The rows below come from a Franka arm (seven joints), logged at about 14 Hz.
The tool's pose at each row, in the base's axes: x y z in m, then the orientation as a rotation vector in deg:
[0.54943 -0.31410 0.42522 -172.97 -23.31 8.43]
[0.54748 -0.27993 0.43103 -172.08 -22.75 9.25]
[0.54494 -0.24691 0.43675 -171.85 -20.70 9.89]
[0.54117 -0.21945 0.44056 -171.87 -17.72 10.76]
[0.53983 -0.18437 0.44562 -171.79 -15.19 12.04]
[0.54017 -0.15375 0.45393 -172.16 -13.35 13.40]
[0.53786 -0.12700 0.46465 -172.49 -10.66 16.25]
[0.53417 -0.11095 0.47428 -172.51 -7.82 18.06]
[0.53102 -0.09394 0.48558 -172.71 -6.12 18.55]
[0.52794 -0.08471 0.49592 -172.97 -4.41 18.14]
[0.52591 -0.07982 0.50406 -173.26 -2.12 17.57]
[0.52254 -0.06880 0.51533 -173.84 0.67 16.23]
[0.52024 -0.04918 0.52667 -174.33 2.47 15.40]
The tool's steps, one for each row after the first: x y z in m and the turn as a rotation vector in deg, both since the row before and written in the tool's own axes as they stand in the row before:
[0.00680 -0.03392 -0.00289 0.99 -0.43 0.27]
[0.00576 -0.03303 -0.00229 0.56 -0.30 1.32]
[0.00264 -0.02785 -0.00052 0.43 -0.42 1.97]
[0.00550 -0.03502 -0.00107 0.42 -0.72 1.69]
[0.00487 -0.03098 -0.00482 -0.15 -0.83 1.30]
[0.00053 -0.02797 -0.00731 -0.10 -1.77 1.92]
[-0.00320 -0.01742 -0.00709 0.20 -1.08 1.93]
[-0.00363 -0.01843 -0.00861 -0.05 -0.25 1.15]
[-0.00440 -0.01052 -0.00846 -0.06 0.34 1.12]
[-0.00335 -0.00583 -0.00701 -0.04 0.47 1.50]
[-0.00516 -0.01217 -0.00922 -0.26 1.00 1.82]
[-0.00434 -0.02055 -0.00882 -0.32 0.63 1.18]

